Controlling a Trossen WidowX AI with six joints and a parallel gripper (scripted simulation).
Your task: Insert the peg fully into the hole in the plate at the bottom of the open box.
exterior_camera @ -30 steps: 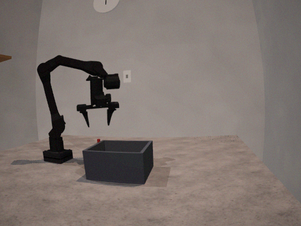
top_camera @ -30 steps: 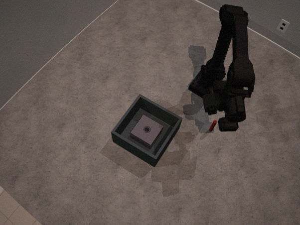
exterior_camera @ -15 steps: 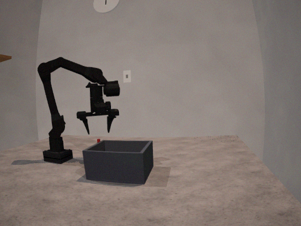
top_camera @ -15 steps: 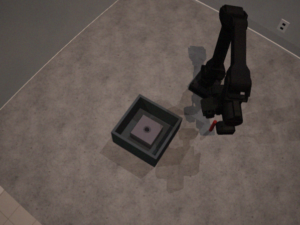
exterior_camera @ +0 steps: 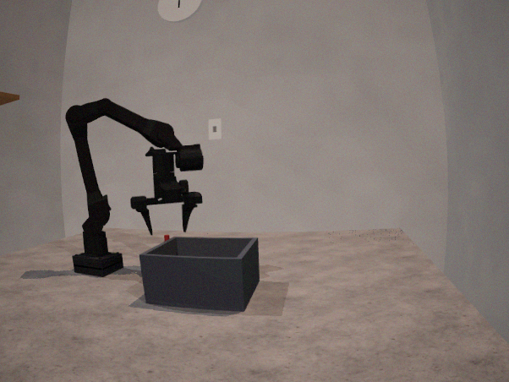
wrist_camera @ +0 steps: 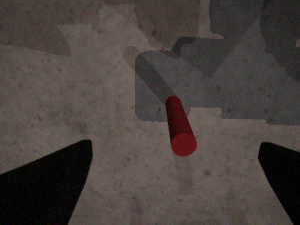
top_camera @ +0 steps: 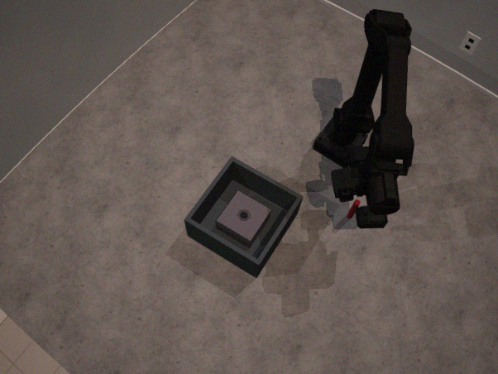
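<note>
Right now my hand is 80 mm above the red peg. From my hand the other things lie so: dark grey box (190 mm ahead, 180 mm to the right, 90 mm below); plate (190 mm ahead, 180 mm to the right, 70 mm below).
</note>
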